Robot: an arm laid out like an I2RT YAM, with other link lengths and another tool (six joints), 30 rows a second.
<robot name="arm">
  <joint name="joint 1" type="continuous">
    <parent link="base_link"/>
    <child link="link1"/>
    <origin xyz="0 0 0.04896" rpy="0 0 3.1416"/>
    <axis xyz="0 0 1"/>
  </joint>
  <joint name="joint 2" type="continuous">
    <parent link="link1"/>
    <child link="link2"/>
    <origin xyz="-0.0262 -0.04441 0.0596" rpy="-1.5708 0 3.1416"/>
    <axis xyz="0 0 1"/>
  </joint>
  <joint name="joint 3" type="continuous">
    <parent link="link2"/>
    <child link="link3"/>
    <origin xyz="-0.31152 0 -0.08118" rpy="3.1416 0 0"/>
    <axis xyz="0 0 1"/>
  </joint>
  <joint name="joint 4" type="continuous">
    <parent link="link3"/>
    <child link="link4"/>
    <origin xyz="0.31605 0.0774 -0.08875" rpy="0 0 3.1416"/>
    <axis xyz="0 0 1"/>
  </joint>
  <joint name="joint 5" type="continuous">
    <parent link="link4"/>
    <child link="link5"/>
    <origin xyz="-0.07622 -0.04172 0.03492" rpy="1.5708 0 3.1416"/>
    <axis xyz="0 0 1"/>
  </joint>
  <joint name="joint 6" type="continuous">
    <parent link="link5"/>
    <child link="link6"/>
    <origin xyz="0.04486 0 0.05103" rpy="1.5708 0 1.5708"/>
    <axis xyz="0 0 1"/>
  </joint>
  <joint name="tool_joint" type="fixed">
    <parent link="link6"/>
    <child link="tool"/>
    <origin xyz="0.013 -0.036 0.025" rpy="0 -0.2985 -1.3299"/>
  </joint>
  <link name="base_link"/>
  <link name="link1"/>
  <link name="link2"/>
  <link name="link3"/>
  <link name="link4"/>
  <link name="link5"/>
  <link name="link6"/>
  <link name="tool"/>
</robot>
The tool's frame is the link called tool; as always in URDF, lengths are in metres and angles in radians. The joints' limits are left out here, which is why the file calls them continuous.
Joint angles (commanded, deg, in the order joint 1, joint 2, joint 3, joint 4, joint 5, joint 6), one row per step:
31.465 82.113 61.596 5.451 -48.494 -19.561
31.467 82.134 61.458 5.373 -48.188 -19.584
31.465 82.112 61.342 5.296 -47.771 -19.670
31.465 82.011 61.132 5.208 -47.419 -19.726
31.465 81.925 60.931 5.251 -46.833 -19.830
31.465 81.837 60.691 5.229 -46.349 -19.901
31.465 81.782 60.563 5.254 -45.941 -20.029
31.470 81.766 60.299 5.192 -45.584 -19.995
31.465 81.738 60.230 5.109 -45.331 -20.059
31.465 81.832 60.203 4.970 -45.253 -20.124
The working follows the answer.
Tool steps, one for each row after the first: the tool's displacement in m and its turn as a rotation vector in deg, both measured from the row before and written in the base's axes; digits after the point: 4 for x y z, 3 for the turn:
0.0003 -0.0001 -0.0015 -0.196 0.138 -0.289
0.0003 -0.0002 -0.0010 -0.198 0.005 -0.389
-0.0002 -0.0004 -0.0012 -0.193 0.064 -0.329
0.0001 -0.0004 -0.0010 -0.191 -0.122 -0.545
0.0000 -0.0004 -0.0014 -0.217 0.011 -0.452
0.0001 -0.0003 -0.0006 -0.145 -0.141 -0.368
0.0001 -0.0002 -0.0022 -0.240 0.245 -0.345
0.0001 -0.0002 -0.0006 -0.138 0.007 -0.235
0.0004 0.0002 -0.0012 -0.168 0.148 -0.062

Tool pose at each row, in the base's axes (x y z in m, rotation vector in deg; rounded; the steps above come from the unrounded poses):
0.3328 0.2849 0.3749 -98.496 -77.755 -54.904
0.3331 0.2848 0.3735 -98.918 -77.588 -54.826
0.3334 0.2846 0.3725 -99.390 -77.433 -54.934
0.3332 0.2842 0.3713 -99.823 -77.280 -54.951
0.3334 0.2837 0.3703 -100.386 -77.080 -55.272
0.3334 0.2833 0.3688 -100.925 -76.882 -55.397
0.3335 0.2830 0.3682 -101.301 -76.792 -55.664
0.3336 0.2828 0.3660 -101.831 -76.545 -55.482
0.3337 0.2826 0.3654 -102.131 -76.457 -55.531
0.3341 0.2828 0.3642 -102.346 -76.436 -55.330

